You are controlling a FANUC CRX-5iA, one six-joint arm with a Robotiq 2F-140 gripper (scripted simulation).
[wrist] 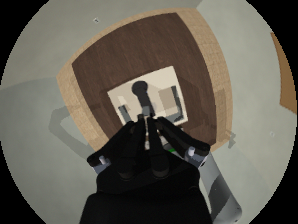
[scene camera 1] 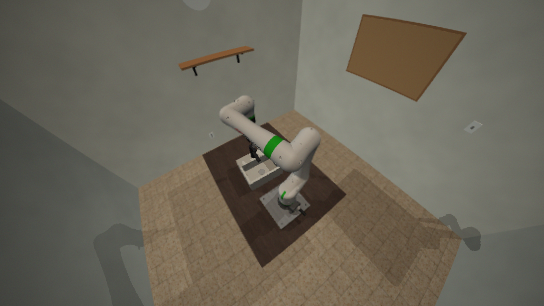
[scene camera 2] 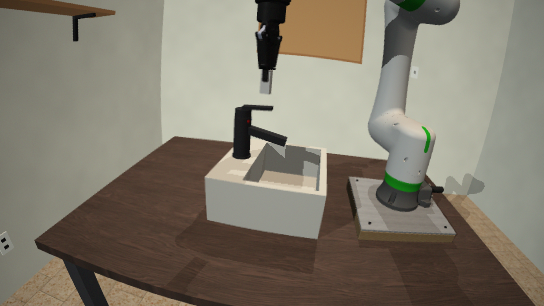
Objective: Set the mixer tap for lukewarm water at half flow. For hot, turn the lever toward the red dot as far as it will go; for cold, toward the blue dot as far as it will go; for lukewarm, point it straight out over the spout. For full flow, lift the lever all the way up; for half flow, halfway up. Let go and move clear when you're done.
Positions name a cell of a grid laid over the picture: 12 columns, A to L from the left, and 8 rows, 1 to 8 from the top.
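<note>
White basin (wrist: G4) in sight. My gripper (scene camera 2: F3), visible. Wrist view too: gripper (wrist: F4).
</note>
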